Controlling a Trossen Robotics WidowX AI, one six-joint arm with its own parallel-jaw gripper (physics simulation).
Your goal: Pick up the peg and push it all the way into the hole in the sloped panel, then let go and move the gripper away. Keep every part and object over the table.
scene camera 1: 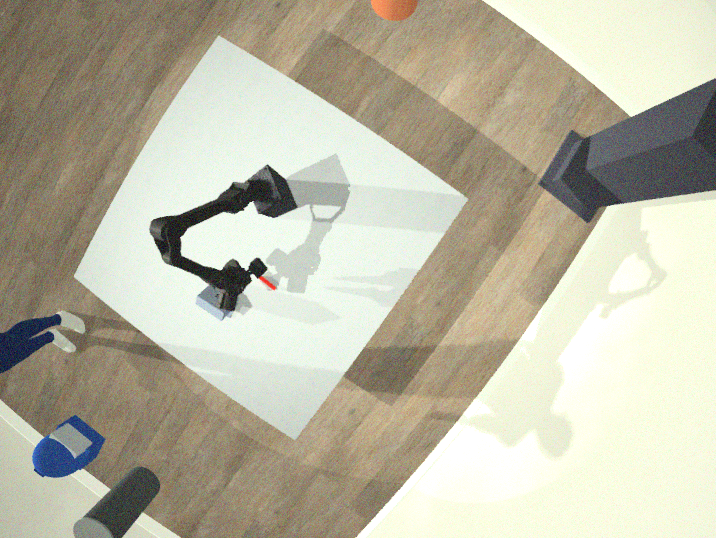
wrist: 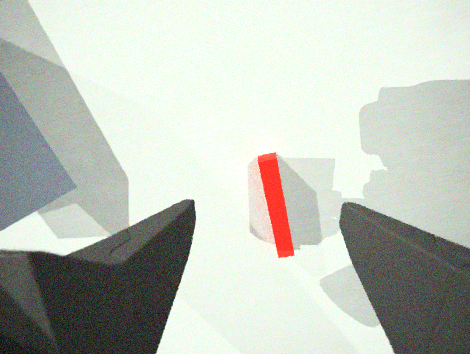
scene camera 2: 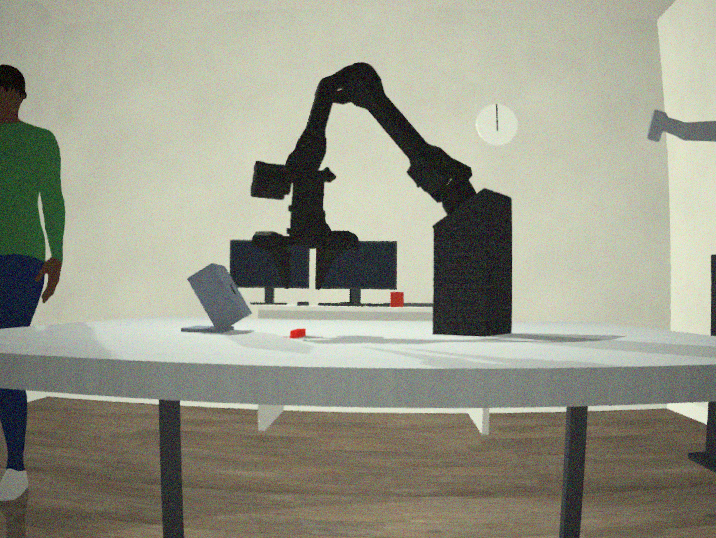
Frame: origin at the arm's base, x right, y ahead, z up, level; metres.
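Seen in the pictures: gripper, fingertip midpoint: [scene camera 1: 252, 278] [wrist: 267, 211] [scene camera 2: 302, 289]; arm's base, link origin: [scene camera 1: 259, 189] [scene camera 2: 469, 214].
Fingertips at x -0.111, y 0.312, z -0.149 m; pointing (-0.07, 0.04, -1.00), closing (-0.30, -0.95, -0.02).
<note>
Offsets run from my fingertips to a thing's top centre.
The red peg @(dx -0.047, dy +0.001, dz -0.070 m) [scene camera 1: 267, 282] [scene camera 2: 297, 333] [wrist: 275, 190] lies flat on the white table [scene camera 1: 191, 104] [scene camera 2: 358, 386]. The blue-grey sloped panel @(dx +0.080, dy +0.171, dz +0.045 m) [scene camera 1: 207, 301] [scene camera 2: 215, 293] [wrist: 27, 167] stands tilted on its base, left of the peg in scene camera 2. A small dark opening shows on its right face there. My gripper [scene camera 2: 302, 287] [wrist: 267, 211] is open and empty, pointing down above the table. In the wrist view the peg appears between the two fingers, slightly slanted, and it lies below them. The fingers cannot be made out in scene camera 1, where the arm partly covers the panel.
The arm's black base block [scene camera 1: 274, 193] [scene camera 2: 471, 271] stands on the table, right of the peg in scene camera 2. A person [scene camera 1: 26, 341] [scene camera 2: 26, 190] stands beside the table. Behind it, monitors [scene camera 2: 245, 263] and a red cube [scene camera 2: 396, 299] are on another desk.
</note>
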